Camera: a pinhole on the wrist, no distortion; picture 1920 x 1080 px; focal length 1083.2 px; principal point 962.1 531.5 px. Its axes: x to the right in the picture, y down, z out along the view. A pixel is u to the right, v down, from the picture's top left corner.
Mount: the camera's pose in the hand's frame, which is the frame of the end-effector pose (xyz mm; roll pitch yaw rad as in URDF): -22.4 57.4 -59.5 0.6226 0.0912 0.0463
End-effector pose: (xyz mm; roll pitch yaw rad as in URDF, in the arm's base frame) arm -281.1 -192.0 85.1 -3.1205 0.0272 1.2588
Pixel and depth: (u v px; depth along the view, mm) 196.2 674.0 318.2
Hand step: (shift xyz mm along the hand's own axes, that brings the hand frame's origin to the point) -213.5 -103.2 242.7
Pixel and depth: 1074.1 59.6 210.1
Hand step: 19.0 -137.8 55.3
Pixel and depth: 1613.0 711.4 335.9
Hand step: 213.1 -82.4 226.3
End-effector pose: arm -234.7 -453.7 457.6 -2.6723 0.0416 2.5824
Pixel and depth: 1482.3 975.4 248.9
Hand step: 123.2 1.8 190.2
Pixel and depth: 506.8 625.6 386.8
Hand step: -144.6 -146.7 287.7
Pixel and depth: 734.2 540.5 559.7
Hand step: -83.0 -268.4 406.7
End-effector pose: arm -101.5 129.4 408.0 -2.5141 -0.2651 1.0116
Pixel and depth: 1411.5 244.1 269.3
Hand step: 114.8 -151.6 106.7
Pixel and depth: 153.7 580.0 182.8
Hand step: -139.5 -48.1 105.6
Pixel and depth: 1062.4 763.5 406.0
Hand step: 57.3 -105.2 316.0
